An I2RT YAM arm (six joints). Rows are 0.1 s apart.
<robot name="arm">
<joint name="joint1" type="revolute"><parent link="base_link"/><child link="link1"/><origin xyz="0.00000 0.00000 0.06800"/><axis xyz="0 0 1"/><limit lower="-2.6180" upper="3.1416"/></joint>
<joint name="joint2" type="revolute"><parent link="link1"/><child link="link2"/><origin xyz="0.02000 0.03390 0.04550" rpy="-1.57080 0.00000 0.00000"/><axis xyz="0 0 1"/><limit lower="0.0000" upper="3.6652"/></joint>
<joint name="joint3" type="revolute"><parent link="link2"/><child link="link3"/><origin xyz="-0.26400 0.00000 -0.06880" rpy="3.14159 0.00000 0.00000"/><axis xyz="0 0 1"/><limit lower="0.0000" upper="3.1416"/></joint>
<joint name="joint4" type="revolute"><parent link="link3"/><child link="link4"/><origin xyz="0.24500 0.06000 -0.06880"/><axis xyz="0 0 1"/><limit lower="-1.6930" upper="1.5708"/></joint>
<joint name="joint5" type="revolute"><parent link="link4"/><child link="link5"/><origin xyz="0.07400 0.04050 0.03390" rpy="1.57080 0.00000 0.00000"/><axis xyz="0 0 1"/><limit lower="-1.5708" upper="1.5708"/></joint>
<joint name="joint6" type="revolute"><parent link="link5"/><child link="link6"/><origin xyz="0.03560 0.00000 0.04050" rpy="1.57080 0.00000 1.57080"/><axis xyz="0 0 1"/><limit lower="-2.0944" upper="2.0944"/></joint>
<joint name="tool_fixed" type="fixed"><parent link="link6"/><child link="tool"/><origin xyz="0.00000 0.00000 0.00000" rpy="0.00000 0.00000 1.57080"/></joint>
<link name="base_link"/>
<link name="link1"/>
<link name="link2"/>
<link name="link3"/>
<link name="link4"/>
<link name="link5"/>
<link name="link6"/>
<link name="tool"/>
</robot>
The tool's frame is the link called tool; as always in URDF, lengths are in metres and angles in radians.
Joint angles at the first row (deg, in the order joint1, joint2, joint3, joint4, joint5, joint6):
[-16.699, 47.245, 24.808, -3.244, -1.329, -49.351]
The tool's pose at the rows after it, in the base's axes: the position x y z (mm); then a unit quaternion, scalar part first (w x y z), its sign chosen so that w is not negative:
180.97, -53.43, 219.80, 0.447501, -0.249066, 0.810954, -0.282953
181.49, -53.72, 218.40, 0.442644, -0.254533, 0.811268, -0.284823
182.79, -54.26, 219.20, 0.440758, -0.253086, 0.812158, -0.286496
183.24, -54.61, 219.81, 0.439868, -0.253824, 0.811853, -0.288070
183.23, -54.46, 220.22, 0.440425, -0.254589, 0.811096, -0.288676
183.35, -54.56, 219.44, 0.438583, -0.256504, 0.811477, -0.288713
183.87, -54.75, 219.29, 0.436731, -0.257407, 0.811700, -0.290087
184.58, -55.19, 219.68, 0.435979, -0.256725, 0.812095, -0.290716
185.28, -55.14, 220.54, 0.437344, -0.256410, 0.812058, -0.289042
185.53, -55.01, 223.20, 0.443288, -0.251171, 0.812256, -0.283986
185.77, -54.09, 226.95, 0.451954, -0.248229, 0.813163, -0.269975
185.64, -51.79, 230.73, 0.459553, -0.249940, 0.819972, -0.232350
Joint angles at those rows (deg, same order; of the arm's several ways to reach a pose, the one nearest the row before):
[-16.698, 47.357, 24.533, -3.247, -1.317, -50.022]
[-16.721, 47.719, 24.478, -3.246, -1.236, -50.795]
[-16.697, 48.171, 24.828, -3.232, -0.878, -50.771]
[-16.743, 48.314, 25.004, -3.249, -0.791, -50.978]
[-16.701, 48.252, 25.038, -3.237, -0.792, -51.063]
[-16.723, 48.385, 24.978, -3.249, -0.812, -51.305]
[-16.698, 48.603, 25.050, -3.207, -0.625, -51.503]
[-16.745, 48.861, 25.232, -3.168, -0.529, -51.506]
[-16.699, 49.028, 25.469, -3.211, -0.680, -51.328]
[-16.723, 48.891, 25.923, -3.506, -1.129, -50.390]
[-16.699, 48.701, 26.734, -4.529, -2.527, -49.086]
[-16.700, 48.694, 28.236, -7.723, -6.028, -46.993]

